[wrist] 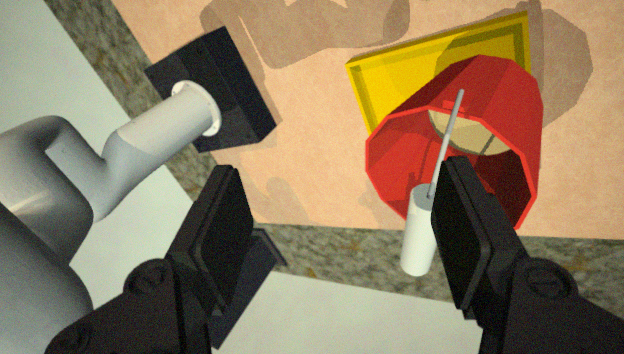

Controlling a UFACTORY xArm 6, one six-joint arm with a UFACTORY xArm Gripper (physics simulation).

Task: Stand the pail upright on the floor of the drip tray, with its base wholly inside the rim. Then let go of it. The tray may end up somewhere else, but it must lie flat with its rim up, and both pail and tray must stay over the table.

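Frame: origin at the arm's base, x ahead, y left, z up, level; millimetres.
Where they show: gripper, fingertip midpoint: (337,191); arm's base at its link origin: (198,108).
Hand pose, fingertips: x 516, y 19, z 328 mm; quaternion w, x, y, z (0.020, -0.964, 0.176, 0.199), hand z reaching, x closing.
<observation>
Each offset is from my fingertips to the centre of the thing. "*": to the spot under its first point. Level surfaces: height alone.
The red pail {* dz -277, dx +37, dy -98 mm} (507,92) is at the right, with its open mouth toward the camera and its pale inner bottom partly showing. It looks upright over the yellow drip tray {dz -383, dx -64, dy -166 mm} (395,72), which lies flat with its rim up. The pail's outer base is hidden, so I cannot tell whether it is wholly inside the rim. The thin wire handle {* dz -179, dx +1, dy -67 mm} (451,117) crosses the mouth, and its white grip {dz -130, dx -37, dy -159 mm} (418,240) hangs past the near rim. My gripper (337,191) is open and empty. Its right finger overlaps the mouth and the grip's edge in this view.
A dark block (240,95) with a pale grey arm (165,117) mounted on it is at the left. The peach table surface {dz -396 mm} (310,175) borders a speckled stone strip (345,257) below and at the left. A dark flat piece (252,280) shows behind the left finger.
</observation>
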